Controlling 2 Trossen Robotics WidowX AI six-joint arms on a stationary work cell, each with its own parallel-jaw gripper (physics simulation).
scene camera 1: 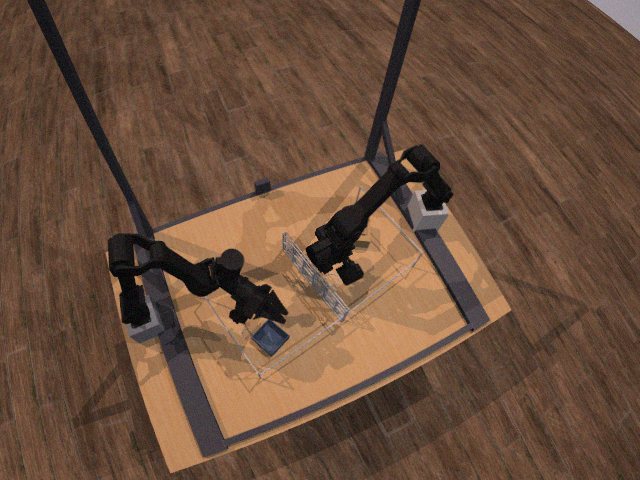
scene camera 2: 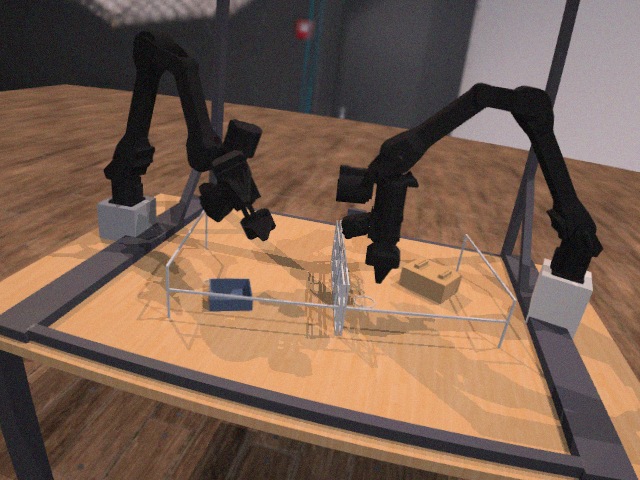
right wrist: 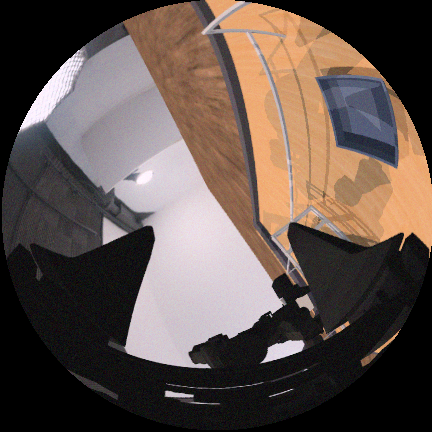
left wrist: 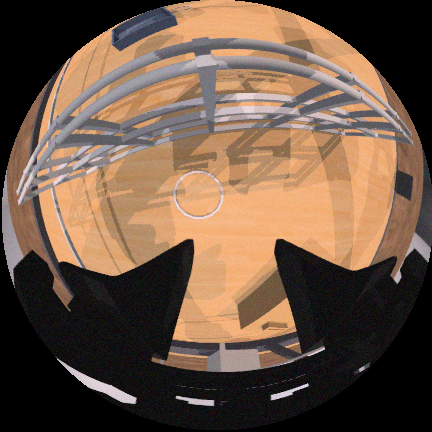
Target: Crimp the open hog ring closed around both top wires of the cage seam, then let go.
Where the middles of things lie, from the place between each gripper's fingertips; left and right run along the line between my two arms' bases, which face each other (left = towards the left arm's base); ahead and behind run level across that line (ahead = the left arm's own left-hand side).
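Scene:
The dark blue tray (scene camera 2: 232, 286) is 160 mm below my right hand, 50 mm to the right of it and 10 mm behind it. I see the tan block (scene camera 2: 438, 283) as well, 340 mm to the left of my right hand, 230 mm behind it and 150 mm below it.
The tan block is 11 cm to the left of my left hand, 9 cm behind it and 2 cm below it. The dark blue tray is 27 cm to the right of my left hand, 13 cm ahead of it and 4 cm below it.

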